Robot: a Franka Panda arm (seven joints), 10 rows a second.
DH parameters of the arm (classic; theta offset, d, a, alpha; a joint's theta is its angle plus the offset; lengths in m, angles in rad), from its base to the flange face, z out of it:
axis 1: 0 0.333 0 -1.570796
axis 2: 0 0 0 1.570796
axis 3: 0 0.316 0.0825 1.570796
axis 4: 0 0 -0.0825 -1.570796
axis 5: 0 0.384 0 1.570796
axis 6: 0 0 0.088 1.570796
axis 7: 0 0.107 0 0
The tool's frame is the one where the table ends.
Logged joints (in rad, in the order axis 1, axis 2, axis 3, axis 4, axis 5, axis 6, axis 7), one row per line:
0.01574 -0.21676 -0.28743 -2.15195 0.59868 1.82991 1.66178
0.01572 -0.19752 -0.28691 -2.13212 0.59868 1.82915 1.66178
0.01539 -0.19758 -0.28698 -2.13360 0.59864 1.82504 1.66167
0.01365 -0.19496 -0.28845 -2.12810 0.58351 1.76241 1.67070
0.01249 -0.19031 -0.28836 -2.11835 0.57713 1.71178 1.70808
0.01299 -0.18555 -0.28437 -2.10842 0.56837 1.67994 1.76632
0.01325 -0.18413 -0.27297 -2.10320 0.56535 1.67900 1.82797
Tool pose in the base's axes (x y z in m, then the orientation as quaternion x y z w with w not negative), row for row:
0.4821 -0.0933 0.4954 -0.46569 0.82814 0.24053 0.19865
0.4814 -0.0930 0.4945 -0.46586 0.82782 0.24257 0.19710
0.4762 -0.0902 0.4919 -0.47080 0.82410 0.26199 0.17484
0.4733 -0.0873 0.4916 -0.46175 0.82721 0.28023 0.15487
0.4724 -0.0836 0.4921 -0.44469 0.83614 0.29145 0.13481
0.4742 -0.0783 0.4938 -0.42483 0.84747 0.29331 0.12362
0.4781 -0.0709 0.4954 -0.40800 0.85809 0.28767 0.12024
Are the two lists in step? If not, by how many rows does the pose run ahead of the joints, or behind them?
The pose runs 1 row ahead of the joints: the pose in row i belongs to the joints in row i + 1.
